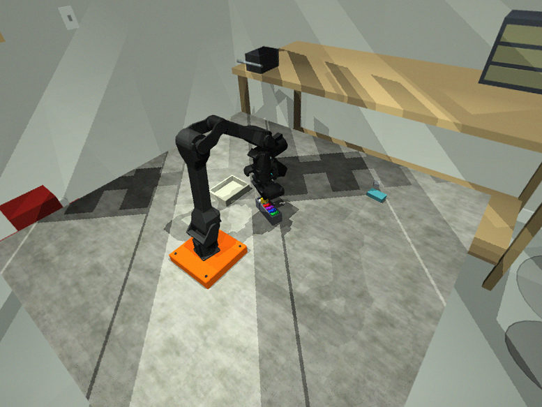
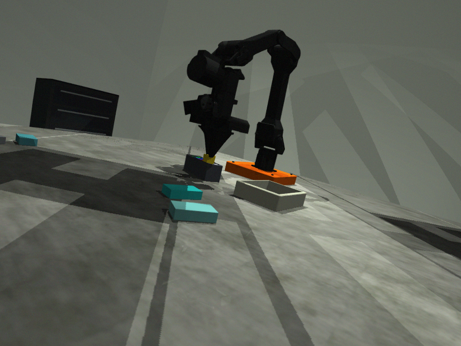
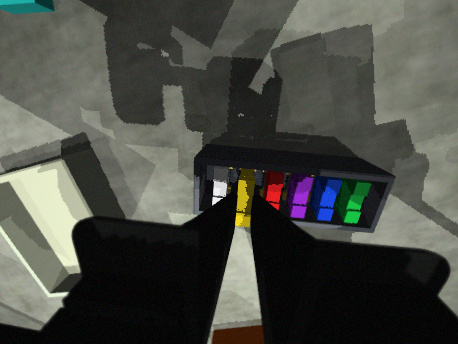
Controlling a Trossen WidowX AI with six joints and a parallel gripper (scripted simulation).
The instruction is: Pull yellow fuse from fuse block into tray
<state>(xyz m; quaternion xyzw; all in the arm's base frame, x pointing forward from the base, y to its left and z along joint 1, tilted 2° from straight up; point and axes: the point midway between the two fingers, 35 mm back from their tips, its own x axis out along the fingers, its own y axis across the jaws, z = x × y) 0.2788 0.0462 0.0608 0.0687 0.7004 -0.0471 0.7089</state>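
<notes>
Right now the white fuse is 3 cm below my gripper tip and 2 cm to the left of it. From my gripper tip the other things lie so: red fuse: 3 cm below, 2 cm to the right; then purple fuse: 4 cm to the right, 3 cm below, 1 cm behind; then yellow fuse: 1 cm below.
</notes>
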